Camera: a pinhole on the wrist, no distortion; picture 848 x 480 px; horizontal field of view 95.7 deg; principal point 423.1 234.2 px. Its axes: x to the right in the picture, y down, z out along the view. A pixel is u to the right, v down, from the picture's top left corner.
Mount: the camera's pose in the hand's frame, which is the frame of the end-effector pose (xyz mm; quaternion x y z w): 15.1 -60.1 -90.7 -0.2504 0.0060 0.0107 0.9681
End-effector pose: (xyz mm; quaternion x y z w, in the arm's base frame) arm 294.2 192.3 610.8 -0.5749 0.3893 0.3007 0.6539
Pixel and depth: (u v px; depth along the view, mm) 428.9 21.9 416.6
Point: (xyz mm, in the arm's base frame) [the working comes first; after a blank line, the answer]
In the camera's frame: 6.3 -230.5 416.6

422.3 561.1 630.2
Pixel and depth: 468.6 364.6 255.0
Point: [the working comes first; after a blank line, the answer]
In the camera's frame: 30.2 86.6 255.0

214.4 300.5 503.3
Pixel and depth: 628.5 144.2 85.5
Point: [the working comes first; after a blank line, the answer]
In the camera's frame: 45.8 -20.1 85.5

354.7 176.5 576.0
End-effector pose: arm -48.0 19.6 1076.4 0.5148 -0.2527 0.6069 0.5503
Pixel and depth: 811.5 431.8 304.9
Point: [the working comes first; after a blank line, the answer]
In the camera's frame: 308.6 157.0 304.9

-185.5 6.7 1459.2
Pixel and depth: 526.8 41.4 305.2
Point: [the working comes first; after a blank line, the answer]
In the camera's frame: 82.5 -153.3 305.2

93.9 -144.0 1243.1
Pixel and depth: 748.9 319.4 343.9
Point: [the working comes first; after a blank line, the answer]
In the camera's frame: 291.9 76.3 343.9

-113.8 -49.5 1457.8
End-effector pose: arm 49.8 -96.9 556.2 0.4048 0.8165 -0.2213 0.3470
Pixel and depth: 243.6 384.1 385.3
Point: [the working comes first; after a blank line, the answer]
In the camera's frame: -180.2 150.5 385.3

397.7 -148.0 543.0
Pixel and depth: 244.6 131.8 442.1
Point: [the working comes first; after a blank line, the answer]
In the camera's frame: -205.6 -118.0 442.1

306.4 -392.5 454.5
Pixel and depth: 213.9 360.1 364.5
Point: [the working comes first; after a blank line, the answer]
In the camera's frame: -198.7 119.6 364.5

373.8 -176.7 561.3
